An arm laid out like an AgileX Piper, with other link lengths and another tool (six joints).
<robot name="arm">
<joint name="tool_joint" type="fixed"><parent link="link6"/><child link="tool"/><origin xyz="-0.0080 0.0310 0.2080" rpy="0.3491 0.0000 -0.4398"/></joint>
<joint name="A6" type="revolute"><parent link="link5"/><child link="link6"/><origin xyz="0.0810 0.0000 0.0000" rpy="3.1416 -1.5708 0.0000"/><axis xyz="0 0 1"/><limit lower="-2.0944" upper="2.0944"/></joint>
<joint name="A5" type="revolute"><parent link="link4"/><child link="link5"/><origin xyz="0.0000 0.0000 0.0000" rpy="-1.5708 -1.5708 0.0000"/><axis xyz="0 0 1"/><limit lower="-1.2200" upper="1.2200"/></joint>
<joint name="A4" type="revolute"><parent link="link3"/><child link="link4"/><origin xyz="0.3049 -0.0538 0.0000" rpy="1.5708 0.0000 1.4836"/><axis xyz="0 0 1"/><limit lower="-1.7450" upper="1.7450"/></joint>
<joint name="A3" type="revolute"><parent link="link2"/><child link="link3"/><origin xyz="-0.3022 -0.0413 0.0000"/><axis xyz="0 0 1"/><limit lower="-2.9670" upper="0.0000"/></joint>
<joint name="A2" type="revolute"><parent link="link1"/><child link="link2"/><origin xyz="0.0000 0.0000 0.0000" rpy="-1.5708 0.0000 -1.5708"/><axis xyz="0 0 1"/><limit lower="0.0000" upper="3.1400"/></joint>
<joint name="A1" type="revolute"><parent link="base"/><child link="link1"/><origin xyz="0.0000 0.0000 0.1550" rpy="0.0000 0.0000 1.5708"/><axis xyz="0 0 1"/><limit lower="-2.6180" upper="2.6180"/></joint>
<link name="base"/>
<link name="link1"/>
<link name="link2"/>
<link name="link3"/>
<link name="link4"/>
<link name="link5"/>
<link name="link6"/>
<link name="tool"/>
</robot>
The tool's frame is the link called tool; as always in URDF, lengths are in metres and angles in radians.
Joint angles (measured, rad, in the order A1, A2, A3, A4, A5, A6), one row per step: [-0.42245 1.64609 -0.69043 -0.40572 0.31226 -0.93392]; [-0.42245 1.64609 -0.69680 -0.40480 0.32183 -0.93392]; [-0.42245 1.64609 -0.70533 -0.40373 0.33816 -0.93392]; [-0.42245 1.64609 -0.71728 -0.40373 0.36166 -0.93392]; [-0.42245 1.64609 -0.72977 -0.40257 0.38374 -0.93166]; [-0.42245 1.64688 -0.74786 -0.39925 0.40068 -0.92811]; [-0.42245 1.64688 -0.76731 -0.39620 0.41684 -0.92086]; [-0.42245 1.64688 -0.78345 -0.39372 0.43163 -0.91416]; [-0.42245 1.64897 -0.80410 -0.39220 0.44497 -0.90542]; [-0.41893 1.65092 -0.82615 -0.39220 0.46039 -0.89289]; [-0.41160 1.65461 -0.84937 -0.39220 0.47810 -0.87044]
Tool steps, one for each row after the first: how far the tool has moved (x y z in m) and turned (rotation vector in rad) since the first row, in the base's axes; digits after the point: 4 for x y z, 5 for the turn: [0.0003 -0.0012 0.0011 -0.00108 0.00314 -0.00315]; [-0.0004 -0.0028 0.0022 -0.00222 0.01076 -0.00816]; [-0.0015 -0.0052 0.0037 -0.00459 0.02241 -0.01426]; [-0.0019 -0.0075 0.0057 -0.00585 0.03122 -0.02300]; [0.0013 -0.0107 0.0099 -0.00773 0.02971 -0.03322]; [0.0054 -0.0143 0.0152 -0.00946 0.02442 -0.04644]; [0.0084 -0.0172 0.0194 -0.01046 0.02110 -0.05837]; [0.0133 -0.0209 0.0247 -0.01245 0.01376 -0.07112]; [0.0188 -0.0237 0.0305 -0.01460 0.00617 -0.08336]; [0.0248 -0.0252 0.0360 -0.01320 -0.00180 -0.10147]
